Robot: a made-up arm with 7 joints. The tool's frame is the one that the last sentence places. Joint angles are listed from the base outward.
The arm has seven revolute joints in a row. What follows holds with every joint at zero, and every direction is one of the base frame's.
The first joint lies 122 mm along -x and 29 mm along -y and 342 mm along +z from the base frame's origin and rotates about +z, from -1.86 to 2.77 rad.
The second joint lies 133 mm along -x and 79 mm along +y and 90 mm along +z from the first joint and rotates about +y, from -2.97 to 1.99 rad.
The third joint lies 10 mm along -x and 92 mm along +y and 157 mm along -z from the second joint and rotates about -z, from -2.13 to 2.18 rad.
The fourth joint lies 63 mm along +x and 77 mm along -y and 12 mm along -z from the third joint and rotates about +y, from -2.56 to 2.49 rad.
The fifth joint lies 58 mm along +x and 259 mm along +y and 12 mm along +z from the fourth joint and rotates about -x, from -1.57 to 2.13 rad.
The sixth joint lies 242 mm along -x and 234 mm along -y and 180 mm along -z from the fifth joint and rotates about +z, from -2.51 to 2.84 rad.
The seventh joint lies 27 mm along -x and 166 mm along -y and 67 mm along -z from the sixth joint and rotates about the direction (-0.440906, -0.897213, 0.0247), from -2.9 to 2.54 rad.
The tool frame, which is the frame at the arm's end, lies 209 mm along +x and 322 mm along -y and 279 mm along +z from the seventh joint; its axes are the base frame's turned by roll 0.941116, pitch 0.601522 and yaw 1.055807 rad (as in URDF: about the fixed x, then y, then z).
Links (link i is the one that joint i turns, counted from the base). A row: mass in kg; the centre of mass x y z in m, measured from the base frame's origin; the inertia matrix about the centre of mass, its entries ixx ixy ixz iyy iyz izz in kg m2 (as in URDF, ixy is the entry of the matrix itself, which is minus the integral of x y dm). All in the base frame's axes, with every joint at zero. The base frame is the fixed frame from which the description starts. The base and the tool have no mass.
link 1: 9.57; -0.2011 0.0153 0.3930; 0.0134 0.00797 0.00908 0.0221 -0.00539 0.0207
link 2: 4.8; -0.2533 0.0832 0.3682; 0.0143 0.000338 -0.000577 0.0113 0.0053 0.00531
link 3: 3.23; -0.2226 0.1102 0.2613; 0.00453 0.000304 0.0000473 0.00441 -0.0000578 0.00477
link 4: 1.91; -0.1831 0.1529 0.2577; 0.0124 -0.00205 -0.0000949 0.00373 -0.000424 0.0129
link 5: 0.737; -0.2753 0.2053 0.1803; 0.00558 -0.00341 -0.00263 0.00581 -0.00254 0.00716
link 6: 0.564; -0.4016 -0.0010 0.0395; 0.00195 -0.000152 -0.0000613 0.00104 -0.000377 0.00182
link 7: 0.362; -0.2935 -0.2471 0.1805; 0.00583 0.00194 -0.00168 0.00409 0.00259 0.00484
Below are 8 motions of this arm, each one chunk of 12 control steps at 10 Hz.
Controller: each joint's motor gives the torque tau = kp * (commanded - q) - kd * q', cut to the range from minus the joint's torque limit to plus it. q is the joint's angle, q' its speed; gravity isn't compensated. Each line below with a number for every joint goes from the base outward.
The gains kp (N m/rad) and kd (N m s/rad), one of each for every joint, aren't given. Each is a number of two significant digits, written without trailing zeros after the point. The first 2 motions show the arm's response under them.
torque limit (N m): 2.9 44 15 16 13 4.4 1.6
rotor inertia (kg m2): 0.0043 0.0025 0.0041 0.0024 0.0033 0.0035 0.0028
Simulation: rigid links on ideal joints. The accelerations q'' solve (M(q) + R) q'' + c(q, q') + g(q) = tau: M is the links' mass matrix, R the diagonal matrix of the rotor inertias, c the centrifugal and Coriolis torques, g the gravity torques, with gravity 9.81 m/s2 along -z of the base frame. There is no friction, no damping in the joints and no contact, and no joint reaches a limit. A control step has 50 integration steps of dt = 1/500 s. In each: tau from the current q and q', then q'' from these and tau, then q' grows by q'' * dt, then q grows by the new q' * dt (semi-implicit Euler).
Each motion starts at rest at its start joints. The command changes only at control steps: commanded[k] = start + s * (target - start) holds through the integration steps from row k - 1 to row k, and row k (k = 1, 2, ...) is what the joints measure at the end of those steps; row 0 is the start. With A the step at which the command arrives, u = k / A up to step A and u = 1 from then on. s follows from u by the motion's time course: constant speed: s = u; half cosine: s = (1 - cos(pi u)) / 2; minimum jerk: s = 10 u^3 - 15 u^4 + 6 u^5; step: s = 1 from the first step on.
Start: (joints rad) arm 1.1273 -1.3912 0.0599 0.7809 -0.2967 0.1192 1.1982
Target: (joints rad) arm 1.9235 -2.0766 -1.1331 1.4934 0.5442 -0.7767 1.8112
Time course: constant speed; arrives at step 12
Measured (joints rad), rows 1 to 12:
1: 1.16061 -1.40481 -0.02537 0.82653 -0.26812 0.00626 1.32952
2: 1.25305 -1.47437 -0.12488 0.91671 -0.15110 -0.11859 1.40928
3: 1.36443 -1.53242 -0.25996 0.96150 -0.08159 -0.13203 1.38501
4: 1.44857 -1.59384 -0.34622 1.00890 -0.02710 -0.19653 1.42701
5: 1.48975 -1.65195 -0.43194 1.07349 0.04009 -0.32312 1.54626
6: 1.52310 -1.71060 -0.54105 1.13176 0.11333 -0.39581 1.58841
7: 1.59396 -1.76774 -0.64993 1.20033 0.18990 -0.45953 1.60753
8: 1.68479 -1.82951 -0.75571 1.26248 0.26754 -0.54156 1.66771
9: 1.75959 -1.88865 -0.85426 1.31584 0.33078 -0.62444 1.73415
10: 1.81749 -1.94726 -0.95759 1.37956 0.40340 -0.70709 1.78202
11: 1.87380 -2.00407 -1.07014 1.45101 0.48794 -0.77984 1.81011
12: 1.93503 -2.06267 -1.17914 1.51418 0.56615 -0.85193 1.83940
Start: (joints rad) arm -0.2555 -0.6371 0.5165 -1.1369 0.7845 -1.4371 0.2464
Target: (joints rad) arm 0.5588 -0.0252 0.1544 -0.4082 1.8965 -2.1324 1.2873
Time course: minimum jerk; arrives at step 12
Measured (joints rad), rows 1 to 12:
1: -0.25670 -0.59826 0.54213 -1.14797 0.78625 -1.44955 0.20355
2: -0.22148 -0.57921 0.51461 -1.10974 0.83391 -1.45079 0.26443
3: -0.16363 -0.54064 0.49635 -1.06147 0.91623 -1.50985 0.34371
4: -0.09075 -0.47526 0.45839 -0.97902 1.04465 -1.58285 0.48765
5: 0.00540 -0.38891 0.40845 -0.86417 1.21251 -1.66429 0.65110
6: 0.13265 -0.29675 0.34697 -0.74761 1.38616 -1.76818 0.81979
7: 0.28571 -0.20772 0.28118 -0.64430 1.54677 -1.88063 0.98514
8: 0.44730 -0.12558 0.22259 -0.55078 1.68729 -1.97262 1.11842
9: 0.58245 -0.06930 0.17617 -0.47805 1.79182 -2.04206 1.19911
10: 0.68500 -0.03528 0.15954 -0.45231 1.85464 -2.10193 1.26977
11: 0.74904 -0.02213 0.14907 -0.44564 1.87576 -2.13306 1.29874
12: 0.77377 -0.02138 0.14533 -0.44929 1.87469 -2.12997 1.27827
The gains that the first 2 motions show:
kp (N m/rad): 120 300 72 87 76 27 14
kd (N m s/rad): 2.4 2.4 1.1 0.76 1.2 0.45 0.25
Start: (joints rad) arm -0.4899 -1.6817 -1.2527 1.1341 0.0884 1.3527 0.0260
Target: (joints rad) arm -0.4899 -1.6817 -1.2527 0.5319 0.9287 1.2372 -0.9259
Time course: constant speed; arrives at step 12
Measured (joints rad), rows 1 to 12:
1: -0.48808 -1.61689 -1.29976 1.08111 0.12402 1.40039 -0.05940
2: -0.49016 -1.63525 -1.28704 1.04458 0.19557 1.46146 -0.21066
3: -0.49677 -1.63721 -1.28861 0.98571 0.27398 1.35572 -0.22971
4: -0.48930 -1.63850 -1.28938 0.94290 0.36330 1.34439 -0.26863
5: -0.48036 -1.63150 -1.29336 0.89420 0.42135 1.37172 -0.37153
6: -0.49115 -1.63278 -1.29016 0.84251 0.49258 1.35869 -0.44811
7: -0.49767 -1.63559 -1.29156 0.79029 0.57709 1.32203 -0.52141
8: -0.48895 -1.63517 -1.29325 0.73734 0.65050 1.31420 -0.58875
9: -0.48391 -1.63471 -1.29631 0.68593 0.72222 1.30985 -0.65805
10: -0.48957 -1.63636 -1.29656 0.63518 0.79845 1.28934 -0.73812
11: -0.49300 -1.63737 -1.29636 0.58415 0.87278 1.27172 -0.81723
12: -0.48995 -1.63758 -1.29840 0.53325 0.94631 1.25993 -0.88819

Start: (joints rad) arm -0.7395 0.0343 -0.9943 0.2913 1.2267 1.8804 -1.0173
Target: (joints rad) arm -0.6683 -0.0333 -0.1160 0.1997 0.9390 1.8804 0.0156
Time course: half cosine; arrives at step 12
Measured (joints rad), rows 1 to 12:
1: -0.74094 0.03891 -0.97375 0.28175 1.16584 1.91409 -1.01656
2: -0.73403 0.03790 -0.91790 0.28233 1.14817 1.95878 -0.92872
3: -0.72178 0.03038 -0.84669 0.26502 1.13488 1.91616 -0.85345
4: -0.72005 0.02230 -0.74593 0.25416 1.10731 1.91014 -0.75866
5: -0.71858 0.01580 -0.63698 0.24393 1.06355 1.93693 -0.63298
6: -0.70277 0.00904 -0.52252 0.23030 1.02687 1.92686 -0.49934
7: -0.68851 0.00164 -0.40872 0.21887 0.99394 1.91374 -0.37292
8: -0.68460 -0.00614 -0.30621 0.20957 0.95717 1.92037 -0.25896
9: -0.68056 -0.01328 -0.22012 0.20206 0.92999 1.91668 -0.16167
10: -0.67351 -0.01847 -0.15578 0.19668 0.91074 1.91051 -0.08457
11: -0.66821 -0.02163 -0.12038 0.19475 0.89862 1.91523 -0.04392
12: -0.66710 -0.02305 -0.11385 0.19609 0.89725 1.91854 -0.03965

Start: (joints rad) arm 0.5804 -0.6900 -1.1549 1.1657 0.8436 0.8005 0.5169
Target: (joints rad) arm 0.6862 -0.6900 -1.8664 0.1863 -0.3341 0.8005 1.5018
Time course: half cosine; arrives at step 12
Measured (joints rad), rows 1 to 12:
1: 0.57465 -0.64419 -1.20844 1.15355 0.79155 0.86513 0.51491
2: 0.59716 -0.64800 -1.23774 1.11093 0.72648 0.90329 0.47082
3: 0.60088 -0.65152 -1.29201 1.00679 0.62308 0.87732 0.64245
4: 0.60916 -0.65272 -1.36055 0.88609 0.48973 0.82613 0.82475
5: 0.62346 -0.64804 -1.45003 0.75763 0.32177 0.84201 0.91446
6: 0.63759 -0.64937 -1.54959 0.61257 0.15517 0.85558 1.01342
7: 0.65159 -0.65349 -1.63772 0.47710 0.01073 0.83215 1.17121
8: 0.66051 -0.65216 -1.71722 0.36219 -0.13304 0.82186 1.31237
9: 0.66868 -0.64924 -1.78911 0.26403 -0.26311 0.83271 1.41275
10: 0.68265 -0.64915 -1.84400 0.19659 -0.34866 0.83407 1.48538
11: 0.69246 -0.65097 -1.87730 0.16068 -0.39212 0.82940 1.51980
12: 0.69200 -0.65204 -1.88351 0.15514 -0.40295 0.82610 1.51859

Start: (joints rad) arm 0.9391 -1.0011 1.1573 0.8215 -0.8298 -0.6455 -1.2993
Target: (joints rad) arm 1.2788 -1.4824 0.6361 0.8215 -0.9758 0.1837 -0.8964
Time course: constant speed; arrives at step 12
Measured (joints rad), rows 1 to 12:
1: 0.96802 -1.00251 1.11391 0.79120 -0.82923 -0.55036 -1.28326
2: 0.99803 -1.05660 1.00389 0.79028 -0.79901 -0.44161 -1.16513
3: 1.03262 -1.08005 0.94141 0.79621 -0.77751 -0.38926 -1.11112
4: 1.07756 -1.12736 0.91847 0.81770 -0.81632 -0.34599 -1.10899
5: 1.10257 -1.16692 0.91395 0.82391 -0.86538 -0.29863 -1.13719
6: 1.11654 -1.21077 0.87887 0.81638 -0.88623 -0.22369 -1.10544
7: 1.13380 -1.24728 0.81082 0.80537 -0.87310 -0.14104 -1.04007
8: 1.16040 -1.28286 0.74528 0.81437 -0.86212 -0.08712 -0.97975
9: 1.20275 -1.32092 0.70732 0.83030 -0.88305 -0.03958 -0.96335
10: 1.24353 -1.36256 0.68415 0.83905 -0.92097 0.01934 -0.96645
11: 1.27036 -1.40408 0.64935 0.83815 -0.94303 0.09041 -0.94271
12: 1.28706 -1.44261 0.59387 0.83376 -0.94214 0.15991 -0.89017

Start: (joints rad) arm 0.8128 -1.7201 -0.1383 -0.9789 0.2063 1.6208 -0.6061
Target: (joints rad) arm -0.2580 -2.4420 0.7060 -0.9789 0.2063 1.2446 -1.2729
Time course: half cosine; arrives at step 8
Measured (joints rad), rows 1 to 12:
1: 0.79118 -1.69149 -0.10333 -0.96064 0.24050 1.61742 -0.55280
2: 0.66658 -1.81504 0.02390 -1.00008 0.24270 1.55127 -0.69319
3: 0.47457 -1.93762 0.17651 -1.01786 0.22968 1.44696 -0.87925
4: 0.24132 -2.05772 0.34937 -1.01619 0.26021 1.35702 -0.99570
5: -0.00137 -2.19778 0.51022 -1.04142 0.25669 1.22592 -1.12874
6: -0.18390 -2.30516 0.63170 -1.03078 0.26598 1.19676 -1.17443
7: -0.28928 -2.38381 0.71070 -1.01557 0.25870 1.19439 -1.23386
8: -0.29369 -2.40886 0.74230 -0.99535 0.25818 1.21148 -1.24523
9: -0.24217 -2.41500 0.75258 -0.98311 0.26606 1.21187 -1.24385
10: -0.24152 -2.41447 0.76007 -0.98621 0.26574 1.18902 -1.26653
11: -0.26632 -2.40743 0.75774 -0.98444 0.27056 1.20391 -1.24770
12: -0.26611 -2.41305 0.74842 -0.99075 0.26191 1.21284 -1.23109

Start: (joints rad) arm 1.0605 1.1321 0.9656 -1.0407 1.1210 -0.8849 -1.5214
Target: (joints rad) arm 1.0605 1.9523 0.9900 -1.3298 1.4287 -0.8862 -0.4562
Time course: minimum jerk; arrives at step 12
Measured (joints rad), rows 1 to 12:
1: 1.05790 1.07399 0.94611 -1.06023 1.12228 -0.90111 -1.48409
2: 1.04347 1.10747 0.95365 -1.10253 1.08341 -1.00003 -1.57053
3: 1.05831 1.17517 0.92421 -1.11979 1.08786 -0.97670 -1.49886
4: 1.09565 1.28590 0.93681 -1.12176 1.14201 -0.92579 -1.32569
5: 1.12652 1.41342 0.97021 -1.13807 1.22096 -0.89809 -1.09695
6: 1.12826 1.53946 0.99486 -1.17858 1.28933 -0.90300 -0.89105
7: 1.09583 1.65842 1.00111 -1.23610 1.33685 -0.93020 -0.72464
8: 1.04908 1.76409 0.99580 -1.27549 1.37994 -0.93426 -0.59552
9: 1.02396 1.84973 0.99977 -1.27800 1.42419 -0.88522 -0.49322
10: 1.01060 1.89635 1.00766 -1.28051 1.45722 -0.84656 -0.42657
11: 0.99867 1.90615 1.00917 -1.30795 1.46890 -0.86590 -0.39618
12: 1.00352 1.90071 1.00078 -1.32919 1.46165 -0.89523 -0.39692

